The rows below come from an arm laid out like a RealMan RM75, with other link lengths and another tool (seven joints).
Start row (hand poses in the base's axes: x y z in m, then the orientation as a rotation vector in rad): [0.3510 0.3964 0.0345 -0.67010 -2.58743 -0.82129]
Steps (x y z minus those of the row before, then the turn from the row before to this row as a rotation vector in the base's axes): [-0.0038 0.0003 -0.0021 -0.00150 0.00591 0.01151]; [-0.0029 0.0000 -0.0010 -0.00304 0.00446 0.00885]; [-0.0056 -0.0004 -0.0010 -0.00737 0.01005 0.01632]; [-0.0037 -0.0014 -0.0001 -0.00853 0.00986 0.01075]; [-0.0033 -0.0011 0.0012 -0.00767 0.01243 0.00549]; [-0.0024 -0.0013 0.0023 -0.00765 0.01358 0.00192]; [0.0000 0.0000 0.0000 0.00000 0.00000 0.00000]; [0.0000 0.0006 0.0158 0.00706 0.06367 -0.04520]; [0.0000 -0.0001 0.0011 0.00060 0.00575 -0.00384]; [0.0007 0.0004 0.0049 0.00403 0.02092 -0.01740]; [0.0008 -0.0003 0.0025 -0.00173 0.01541 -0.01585]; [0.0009 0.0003 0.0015 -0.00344 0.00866 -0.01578]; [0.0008 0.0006 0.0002 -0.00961 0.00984 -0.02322]
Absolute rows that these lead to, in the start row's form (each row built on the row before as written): [0.3472 0.3967 0.0324 -0.65648 -2.58448 -0.81268]; [0.3443 0.3967 0.0314 -0.64656 -2.58331 -0.80377]; [0.3387 0.3963 0.0304 -0.62927 -2.58034 -0.78424]; [0.3350 0.3949 0.0303 -0.61977 -2.57734 -0.76520]; [0.3317 0.3938 0.0315 -0.61761 -2.57080 -0.74771]; [0.3293 0.3925 0.0338 -0.62041 -2.56267 -0.73092]; [0.3293 0.3925 0.0338 -0.62041 -2.56267 -0.73092]; [0.3293 0.3931 0.0496 -0.69028 -2.49430 -0.72311]; [0.3293 0.3930 0.0507 -0.69616 -2.48811 -0.72224]; [0.3300 0.3934 0.0556 -0.72113 -2.46390 -0.72245]; [0.3308 0.3931 0.0581 -0.74495 -2.44782 -0.71811]; [0.3317 0.3934 0.0596 -0.76794 -2.43855 -0.71533]; [0.3325 0.3940 0.0598 -0.80288 -2.42963 -0.70743]
